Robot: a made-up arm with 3 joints. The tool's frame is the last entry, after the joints. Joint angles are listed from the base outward.
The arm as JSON. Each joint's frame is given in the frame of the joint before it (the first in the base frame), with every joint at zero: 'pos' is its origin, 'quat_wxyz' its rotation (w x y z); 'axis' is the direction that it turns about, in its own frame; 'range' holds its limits. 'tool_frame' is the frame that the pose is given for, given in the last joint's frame.
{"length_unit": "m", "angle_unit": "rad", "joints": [
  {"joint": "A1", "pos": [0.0, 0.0, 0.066], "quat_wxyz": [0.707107, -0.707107, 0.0, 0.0], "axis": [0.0, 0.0, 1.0], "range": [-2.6, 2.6]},
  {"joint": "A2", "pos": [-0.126, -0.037, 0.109], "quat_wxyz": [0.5, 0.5, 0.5, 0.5], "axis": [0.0, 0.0, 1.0], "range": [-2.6, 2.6]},
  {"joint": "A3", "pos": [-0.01, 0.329, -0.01], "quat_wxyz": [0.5, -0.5, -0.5, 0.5], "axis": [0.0, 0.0, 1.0], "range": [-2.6, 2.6]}
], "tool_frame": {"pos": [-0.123, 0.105, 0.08], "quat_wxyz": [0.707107, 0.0, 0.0, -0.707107]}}
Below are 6 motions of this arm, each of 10 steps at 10 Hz.
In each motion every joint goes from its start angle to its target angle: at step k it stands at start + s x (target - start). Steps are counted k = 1, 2, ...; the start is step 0. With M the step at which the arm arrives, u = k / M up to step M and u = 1 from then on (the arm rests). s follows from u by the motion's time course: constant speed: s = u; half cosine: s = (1 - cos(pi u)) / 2; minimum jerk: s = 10 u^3 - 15 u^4 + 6 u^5.
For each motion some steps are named. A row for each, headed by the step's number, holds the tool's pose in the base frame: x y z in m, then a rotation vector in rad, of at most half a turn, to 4 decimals.
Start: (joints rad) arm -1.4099 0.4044 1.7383
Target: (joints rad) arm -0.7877 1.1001 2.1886
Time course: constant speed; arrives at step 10
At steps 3, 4, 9, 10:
3: -0.2433 0.2743 0.1676 -0.7733 -1.3737 1.9199
4: -0.2493 0.2634 0.1911 -0.6958 -1.3946 1.9902
9: -0.2446 0.1899 0.3132 -0.2798 -1.5810 2.2164
10: -0.2362 0.1715 0.3365 -0.1955 -1.6336 2.2333

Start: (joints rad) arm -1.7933 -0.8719 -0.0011
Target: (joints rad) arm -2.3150 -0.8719 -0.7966
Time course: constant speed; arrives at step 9
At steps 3, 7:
3: 0.1846 0.3310 -0.1491 -0.3255 -1.9252 -1.0258
7: 0.2749 0.3644 -0.0963 0.1711 -2.2223 -1.2991

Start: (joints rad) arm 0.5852 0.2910 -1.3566
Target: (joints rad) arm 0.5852 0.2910 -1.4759
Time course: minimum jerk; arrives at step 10
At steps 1, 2, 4, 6, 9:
1: -0.0998 0.4717 0.4195 -0.1578 0.6860 -1.3915
2: -0.0992 0.4725 0.4195 -0.1599 0.6860 -1.3972
4: -0.0965 0.4767 0.4191 -0.1712 0.6861 -1.4268
6: -0.0925 0.4824 0.4185 -0.1871 0.6860 -1.4684
9: -0.0889 0.4872 0.4179 -0.2007 0.6857 -1.5037

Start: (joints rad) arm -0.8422 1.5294 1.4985
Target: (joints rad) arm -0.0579 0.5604 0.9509
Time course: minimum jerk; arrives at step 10
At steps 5, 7, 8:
5: -0.1570 0.1258 0.2625 0.6577 -1.0038 1.3221
7: -0.1224 0.1824 0.2676 0.5604 -0.5362 1.0572
8: -0.1132 0.1984 0.2661 0.5173 -0.3951 0.9812

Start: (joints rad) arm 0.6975 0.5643 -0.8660
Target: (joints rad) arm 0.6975 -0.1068 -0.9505
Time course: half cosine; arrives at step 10
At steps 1, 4, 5, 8, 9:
1: -0.0448 0.3435 0.4761 0.1993 0.8754 -1.0027
4: -0.0797 0.3954 0.4343 -0.0121 0.7928 -0.9658
5: -0.0990 0.4160 0.4111 -0.1118 0.7493 -0.9461
8: -0.1557 0.4542 0.3430 -0.3656 0.6242 -0.8878
9: -0.1663 0.4583 0.3302 -0.4090 0.6006 -0.8765

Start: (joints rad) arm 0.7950 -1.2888 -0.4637
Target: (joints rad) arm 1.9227 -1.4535 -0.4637
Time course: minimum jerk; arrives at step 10
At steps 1, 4, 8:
1: -0.3371 0.2691 0.1371 -1.3240 0.3848 0.1306
4: -0.2998 0.2572 0.2447 -1.3392 0.6549 0.3955
8: -0.1261 0.2319 0.4002 -1.2339 1.1649 0.9711

